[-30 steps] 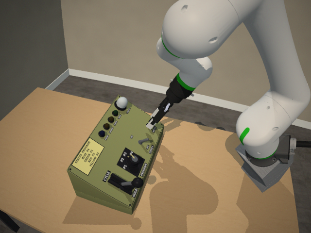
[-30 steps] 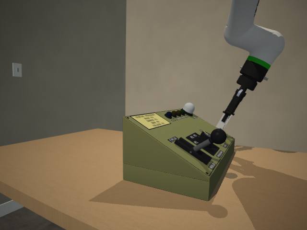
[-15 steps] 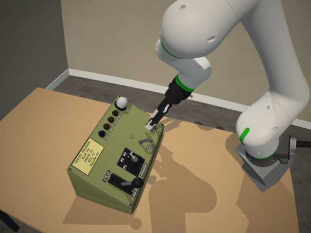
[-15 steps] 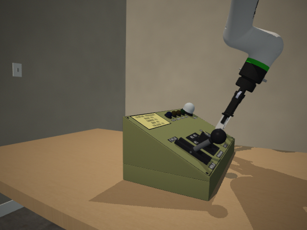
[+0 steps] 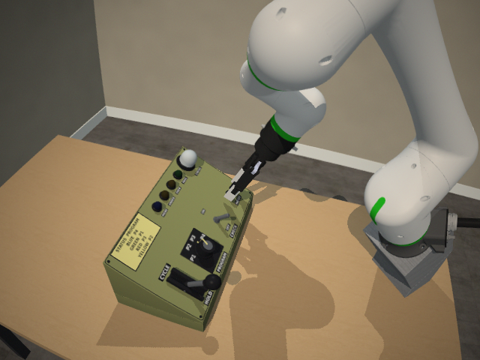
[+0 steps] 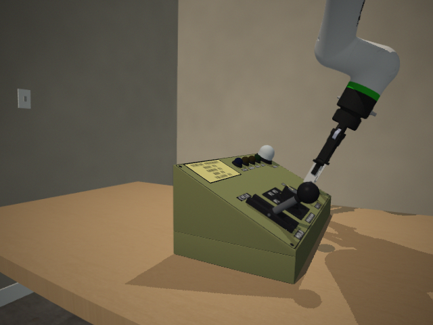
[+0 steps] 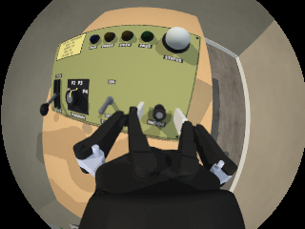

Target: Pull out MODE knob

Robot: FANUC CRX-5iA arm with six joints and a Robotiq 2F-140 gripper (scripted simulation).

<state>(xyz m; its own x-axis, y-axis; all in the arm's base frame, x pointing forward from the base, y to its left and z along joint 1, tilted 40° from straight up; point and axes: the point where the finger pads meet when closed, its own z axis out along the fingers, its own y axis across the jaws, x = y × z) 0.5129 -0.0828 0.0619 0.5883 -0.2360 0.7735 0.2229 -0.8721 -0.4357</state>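
Now: the mode knob 2 cm below my hand and 1 cm ahead of it. The rest, counted from my hand: grey toggle (12 cm to the left, 3 cm below, 2 cm behind); then olive console (19 cm to the left, 4 cm below); then program selector (23 cm to the left, 4 cm behind, 2 cm below).
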